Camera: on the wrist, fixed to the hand. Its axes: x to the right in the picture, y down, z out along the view.
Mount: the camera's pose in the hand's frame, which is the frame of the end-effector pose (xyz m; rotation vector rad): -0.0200 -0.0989 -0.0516 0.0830 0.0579 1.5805
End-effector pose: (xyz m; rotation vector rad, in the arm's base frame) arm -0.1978 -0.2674 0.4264 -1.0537 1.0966 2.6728
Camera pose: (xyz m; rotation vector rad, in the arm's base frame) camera -0.1232 -0.2232 0.3534 0.0205 -1.2264 -1.4237
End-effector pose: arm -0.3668 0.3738 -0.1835 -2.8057 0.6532 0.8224
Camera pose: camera -0.3130 0.4565 -0.1276 1.4841 -2.4284 -0.6205
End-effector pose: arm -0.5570 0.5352 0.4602 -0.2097 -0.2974 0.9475
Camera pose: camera -0.4748 0.4602 0.4387 -0.4007 0.0290 2.5018
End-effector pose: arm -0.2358 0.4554 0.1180 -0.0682 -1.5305 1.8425
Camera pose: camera -0.1484 0.4900 0.1813 1.2234 0.9951 -2.1476
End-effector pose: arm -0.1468 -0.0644 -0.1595 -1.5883 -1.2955 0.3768
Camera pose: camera -0.1700 -0.1157 -0.0612 -2.2197 0.2926 1.2612
